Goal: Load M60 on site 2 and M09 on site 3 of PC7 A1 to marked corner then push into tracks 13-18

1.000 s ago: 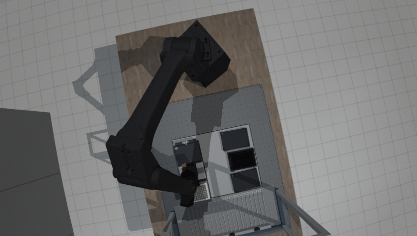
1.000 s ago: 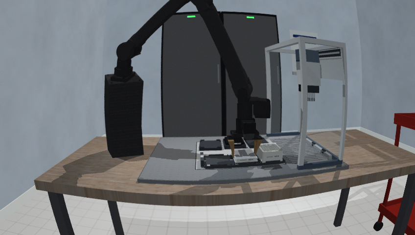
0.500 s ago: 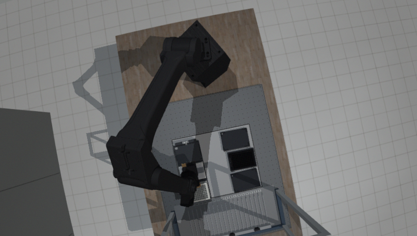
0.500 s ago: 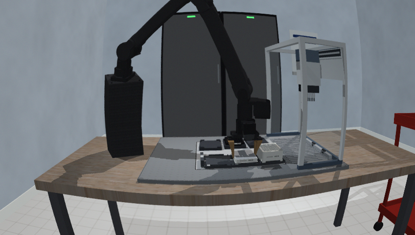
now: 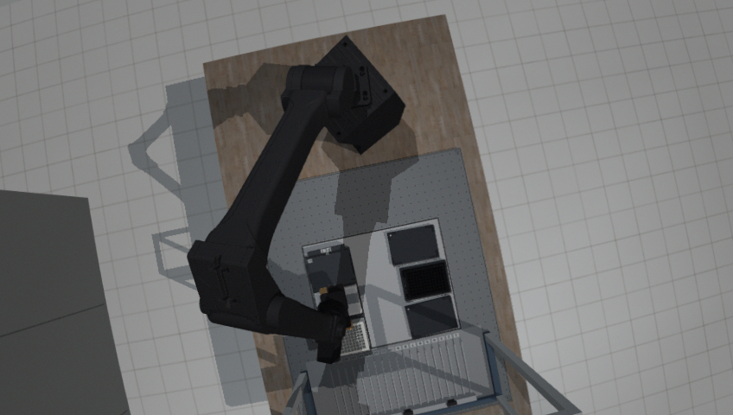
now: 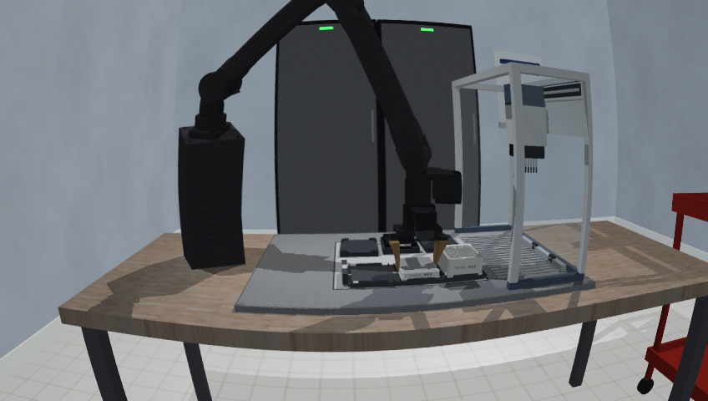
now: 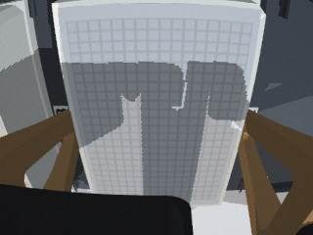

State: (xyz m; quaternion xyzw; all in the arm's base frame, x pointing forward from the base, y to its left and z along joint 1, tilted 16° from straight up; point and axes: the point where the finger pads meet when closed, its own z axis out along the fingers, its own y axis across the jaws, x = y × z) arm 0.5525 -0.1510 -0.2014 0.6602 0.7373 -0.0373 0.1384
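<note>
Now: the dark carrier PC7 1 cm below my hand. Round my hand: black 96-well plate M06: 3 cm behind, 27 cm to the left; then nest S3: 8 cm ahead, 27 cm to the left, 2 cm below; then nest S1: 14 cm behind, 24 cm to the left, 2 cm below.
</note>
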